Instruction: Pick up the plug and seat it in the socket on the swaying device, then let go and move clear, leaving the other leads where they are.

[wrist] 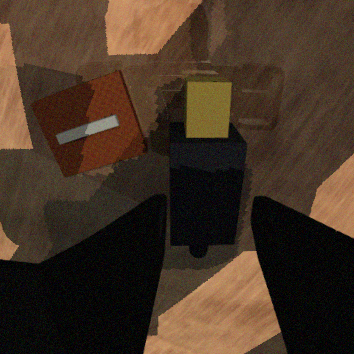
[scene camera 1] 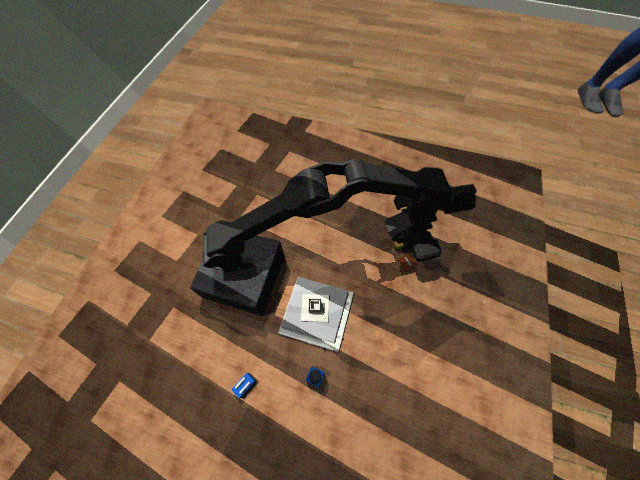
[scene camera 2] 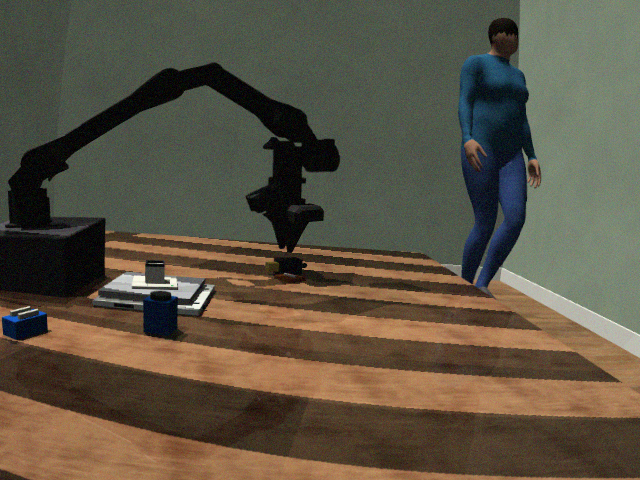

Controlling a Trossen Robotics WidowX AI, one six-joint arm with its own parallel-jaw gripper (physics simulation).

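The plug has a black body (scene camera 2: 290, 265) (wrist: 206, 195) and a yellow tip (scene camera 1: 397, 245) (scene camera 2: 271, 267) (wrist: 208, 109). It lies low at the table beneath my gripper (scene camera 2: 289, 251) (wrist: 209, 200). My gripper points down, partly open, with its fingertips just above the plug body. In the wrist view the fingers stand either side of the body with narrow gaps, and it is not gripped. In scene camera 1 the arm hides most of the body. The grey device (scene camera 1: 297, 315) (scene camera 2: 119, 285) carries an upright, open-topped socket (scene camera 1: 315, 306) (scene camera 2: 155, 271) on a cream pad. Its top plate looks slightly turned against its white base.
An orange block with a pale bar (scene camera 1: 406, 261) (scene camera 2: 289, 277) (wrist: 90, 122) lies close beside the plug. A blue block with a round black top (scene camera 1: 315, 377) (scene camera 2: 160, 315) and a blue block with two pale bars (scene camera 1: 244, 385) (scene camera 2: 24, 324) stand near the device. A person (scene camera 2: 496, 113) stands beyond the table.
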